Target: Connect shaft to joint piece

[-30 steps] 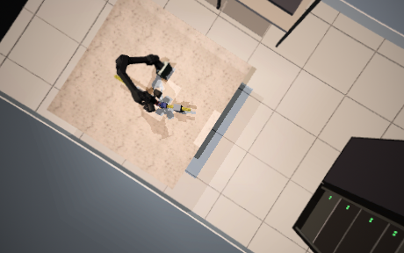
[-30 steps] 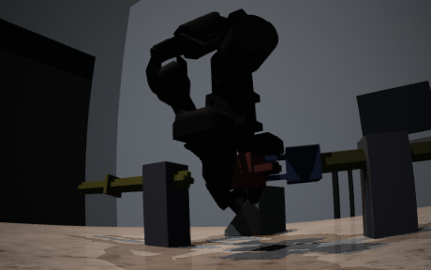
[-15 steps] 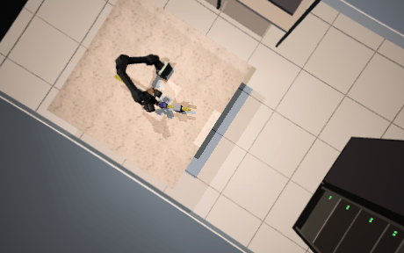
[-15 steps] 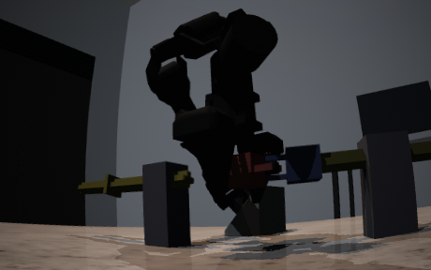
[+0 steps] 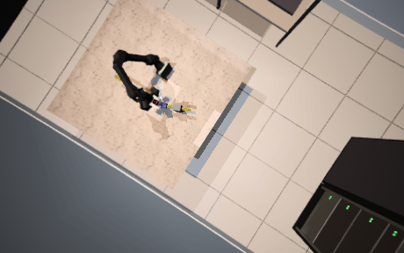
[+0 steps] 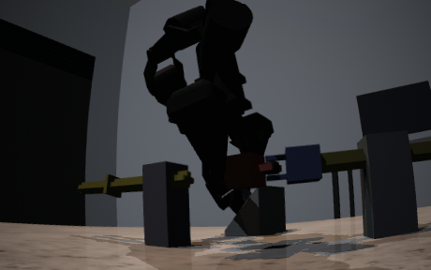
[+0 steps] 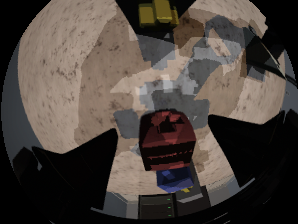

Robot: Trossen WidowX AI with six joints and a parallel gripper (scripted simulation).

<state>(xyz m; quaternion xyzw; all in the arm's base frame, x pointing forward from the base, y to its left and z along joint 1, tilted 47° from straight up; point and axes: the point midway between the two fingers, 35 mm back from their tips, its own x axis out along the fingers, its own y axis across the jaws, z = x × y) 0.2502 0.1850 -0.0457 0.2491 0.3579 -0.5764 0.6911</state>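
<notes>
Now: the red square joint piece 2 cm to the left of my gripper tip and 1 cm above it.
</notes>
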